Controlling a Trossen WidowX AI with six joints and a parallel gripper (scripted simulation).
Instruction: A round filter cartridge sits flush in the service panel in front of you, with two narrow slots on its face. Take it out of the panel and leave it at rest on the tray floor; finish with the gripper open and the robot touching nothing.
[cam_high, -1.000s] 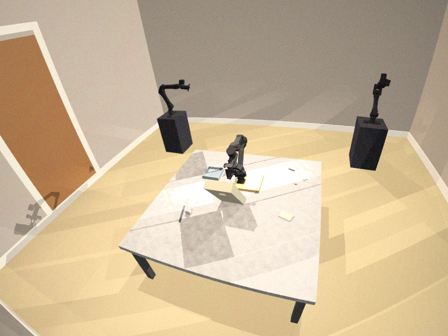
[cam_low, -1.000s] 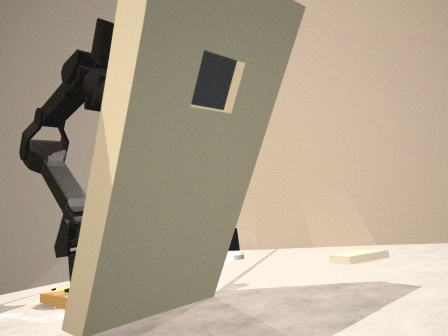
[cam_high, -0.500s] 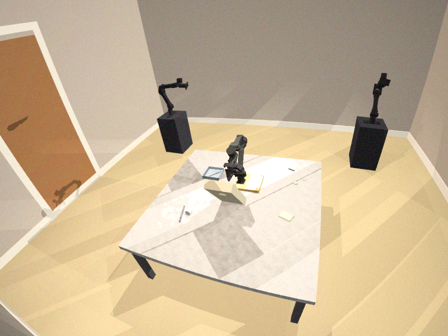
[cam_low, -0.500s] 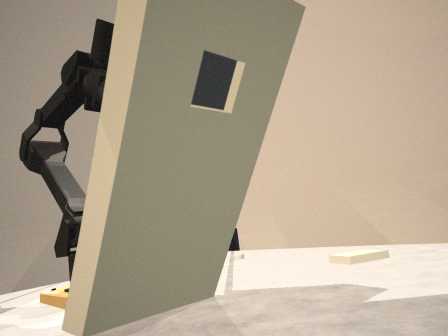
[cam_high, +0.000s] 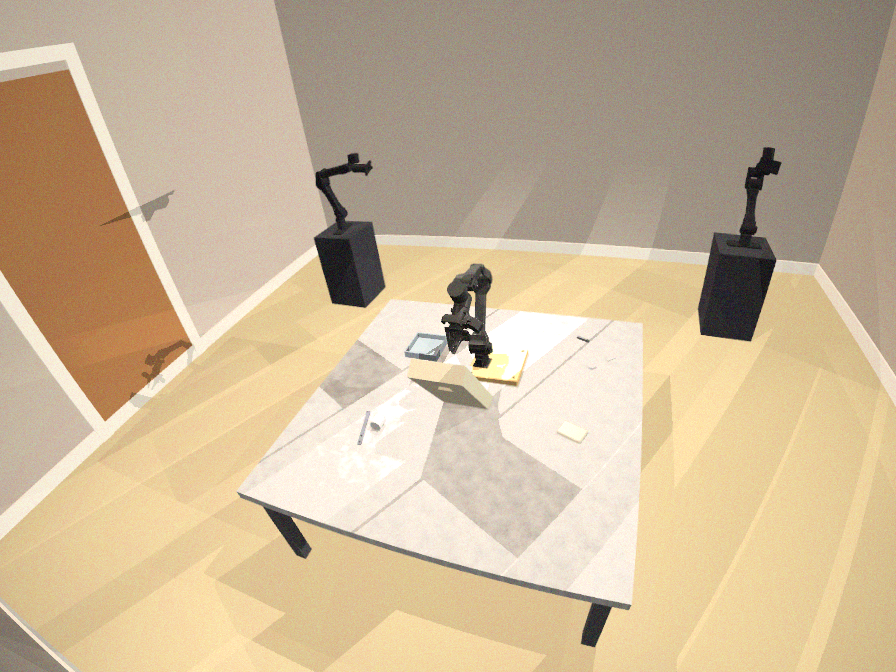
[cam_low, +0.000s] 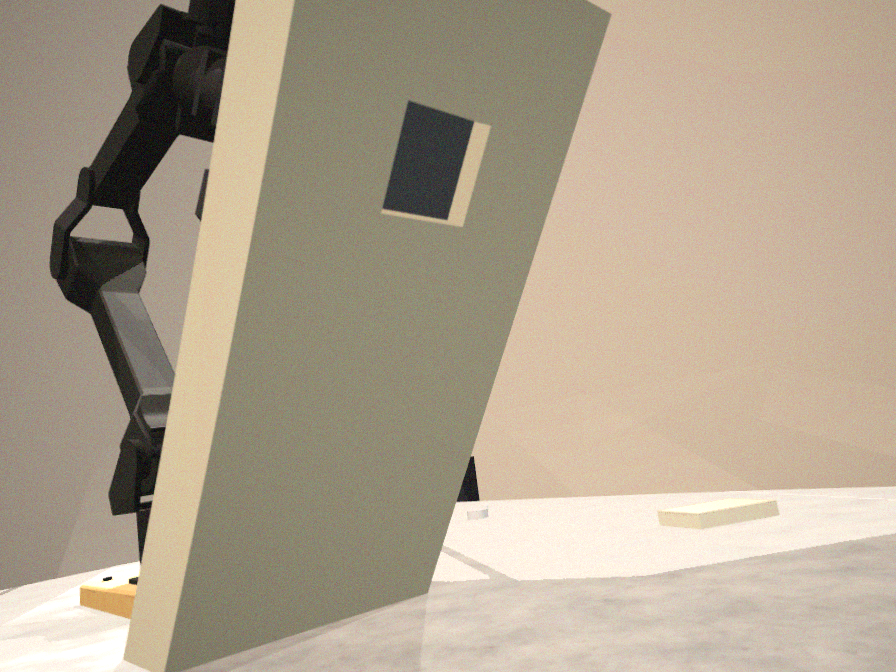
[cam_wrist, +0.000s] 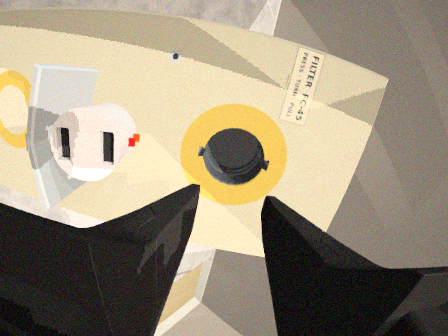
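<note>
My gripper tip is now 100 mm above the pale grey filter cartridge and 20 mm past it. From my gripper tip the other things lie so: cream block: 410 mm to the left, 300 mm below, 30 mm behind; then blue-grey tray: 360 mm behind, 300 mm to the right, 300 mm below; then cream service panel: 120 mm below, 20 mm ahead.
</note>
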